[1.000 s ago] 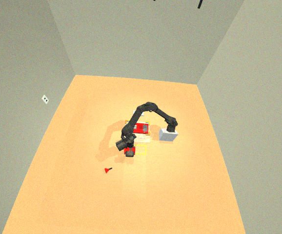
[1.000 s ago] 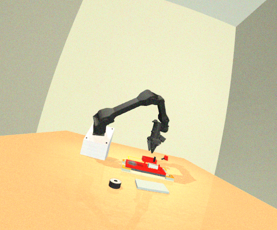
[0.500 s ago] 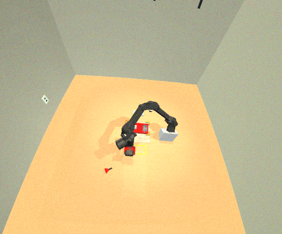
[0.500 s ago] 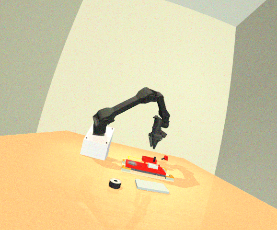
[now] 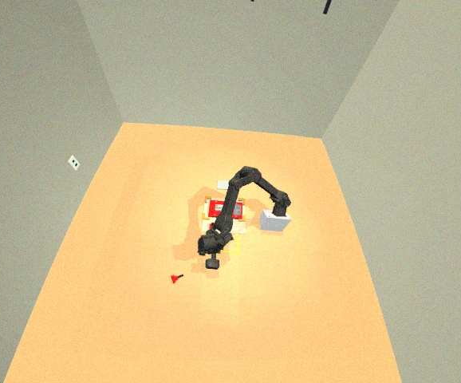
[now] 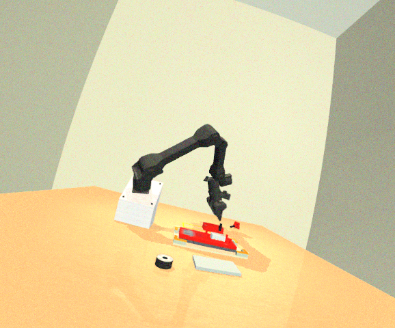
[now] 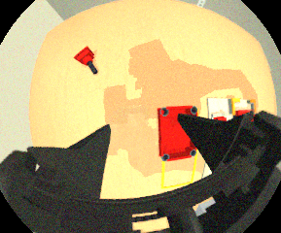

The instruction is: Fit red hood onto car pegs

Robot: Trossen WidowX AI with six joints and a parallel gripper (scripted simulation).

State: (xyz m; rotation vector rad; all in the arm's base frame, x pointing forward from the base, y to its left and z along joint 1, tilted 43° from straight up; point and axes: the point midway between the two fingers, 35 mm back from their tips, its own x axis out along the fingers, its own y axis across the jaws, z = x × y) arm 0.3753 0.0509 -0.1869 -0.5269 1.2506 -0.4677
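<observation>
Now: the red hood 30 mm behind my gripper tip, 60 mm to the right of it and 40 mm below it. From my gripper tip the other things lie so: black wheel (290 mm behind, 500 mm to the right, 40 mm below); then grey engine block (90 mm behind, 280 mm to the right, 30 mm below).
</observation>
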